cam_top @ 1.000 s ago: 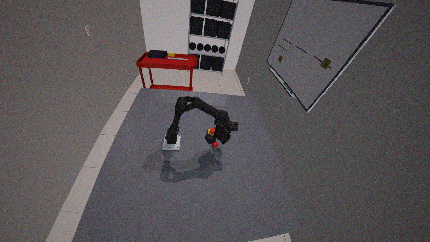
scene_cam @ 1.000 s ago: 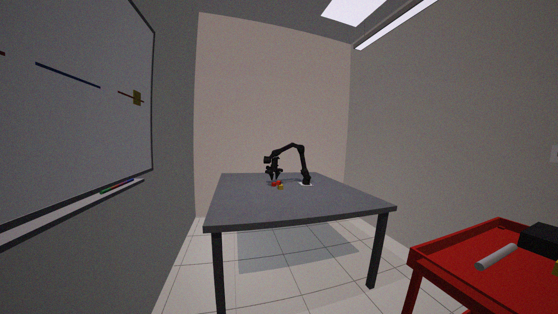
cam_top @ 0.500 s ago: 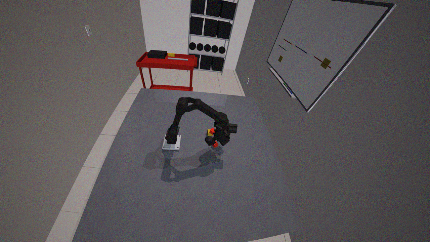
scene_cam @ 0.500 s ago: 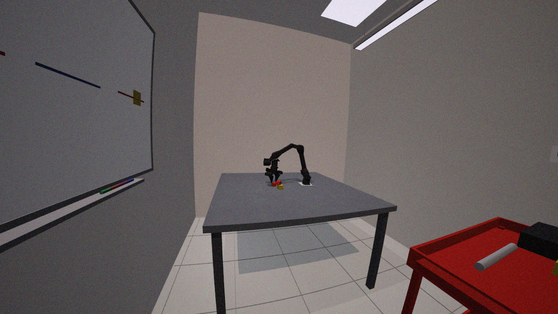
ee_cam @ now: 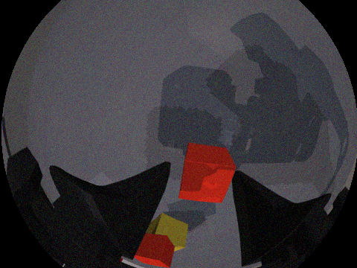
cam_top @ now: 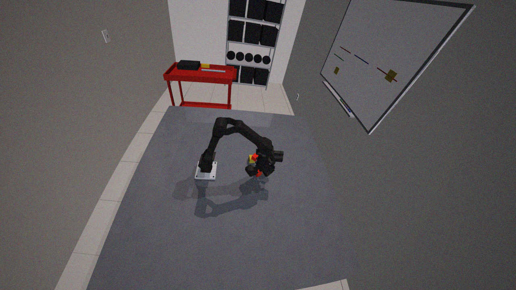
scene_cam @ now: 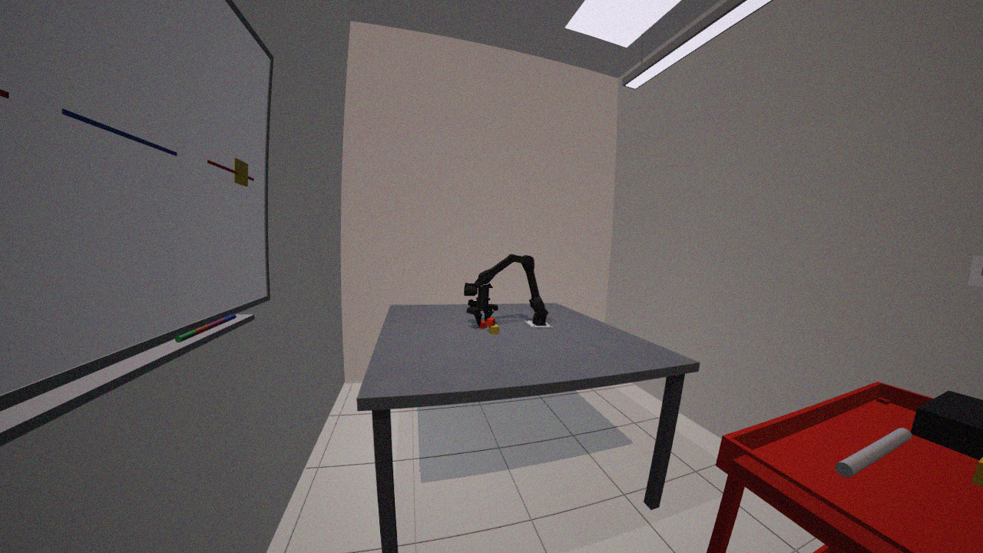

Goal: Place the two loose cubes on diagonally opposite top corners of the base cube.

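My gripper tip is 100 mm to the right of the yellow base cube and 40 mm past it.
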